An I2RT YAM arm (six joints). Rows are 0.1 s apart.
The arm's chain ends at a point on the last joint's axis. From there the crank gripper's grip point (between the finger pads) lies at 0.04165 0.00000 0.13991 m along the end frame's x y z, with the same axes.
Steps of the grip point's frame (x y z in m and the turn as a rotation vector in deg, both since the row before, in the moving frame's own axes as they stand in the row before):
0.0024 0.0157 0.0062 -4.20 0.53 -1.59
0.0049 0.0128 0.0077 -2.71 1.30 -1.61
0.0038 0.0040 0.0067 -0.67 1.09 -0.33
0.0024 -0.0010 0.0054 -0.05 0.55 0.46
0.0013 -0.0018 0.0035 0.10 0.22 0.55
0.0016 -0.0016 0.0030 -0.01 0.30 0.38
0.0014 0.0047 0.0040 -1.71 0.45 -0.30
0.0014 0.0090 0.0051 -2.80 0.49 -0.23
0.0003 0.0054 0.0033 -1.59 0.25 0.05
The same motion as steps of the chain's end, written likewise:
0.0010 0.0066 0.0069 -4.20 0.53 -1.59
0.0017 0.0074 0.0088 -2.71 1.30 -1.61
0.0011 0.0026 0.0075 -0.67 1.09 -0.33
0.0011 -0.0015 0.0058 -0.05 0.55 0.46
0.0008 -0.0020 0.0037 0.10 0.22 0.55
0.0009 -0.0019 0.0032 -0.01 0.30 0.38
0.0003 0.0008 0.0044 -1.71 0.45 -0.30
0.0002 0.0023 0.0056 -2.80 0.49 -0.23
-0.0003 0.0015 0.0035 -1.59 0.25 0.05

